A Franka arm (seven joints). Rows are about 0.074 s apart.
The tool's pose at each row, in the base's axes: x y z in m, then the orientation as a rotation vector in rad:
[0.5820 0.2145 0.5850 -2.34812 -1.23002 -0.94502]
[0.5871 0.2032 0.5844 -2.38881 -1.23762 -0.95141]
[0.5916 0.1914 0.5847 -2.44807 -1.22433 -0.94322]
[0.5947 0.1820 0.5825 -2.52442 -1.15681 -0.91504]
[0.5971 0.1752 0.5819 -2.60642 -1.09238 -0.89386]
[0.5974 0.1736 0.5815 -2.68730 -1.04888 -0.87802]
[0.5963 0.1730 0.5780 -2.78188 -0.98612 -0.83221]
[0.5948 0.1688 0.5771 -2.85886 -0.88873 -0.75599]
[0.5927 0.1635 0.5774 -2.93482 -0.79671 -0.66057]
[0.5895 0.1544 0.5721 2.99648 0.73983 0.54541]
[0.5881 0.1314 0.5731 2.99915 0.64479 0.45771]
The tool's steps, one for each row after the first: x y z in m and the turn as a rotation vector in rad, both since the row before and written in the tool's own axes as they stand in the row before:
[-0.0051 0.0107 -0.0038 -0.03396 -0.02186 -0.00464]
[-0.0052 0.0106 -0.0045 -0.03773 -0.03297 0.01333]
[-0.0059 0.0081 -0.0015 -0.03537 -0.03832 0.05414]
[-0.0033 0.0063 -0.0014 -0.04616 -0.03946 0.04870]
[-0.0010 0.0013 -0.0001 -0.05204 -0.04053 0.03124]
[-0.0030 -0.0006 0.0022 -0.04915 -0.05897 0.04539]
[-0.0038 0.0023 -0.0010 -0.02190 -0.06257 0.06944]
[-0.0041 0.0033 -0.0022 -0.02014 -0.07397 0.06464]
[-0.0090 0.0059 0.0023 -0.02413 -0.08655 0.03760]
[-0.0112 0.0199 -0.0031 -0.02845 -0.06228 0.05313]

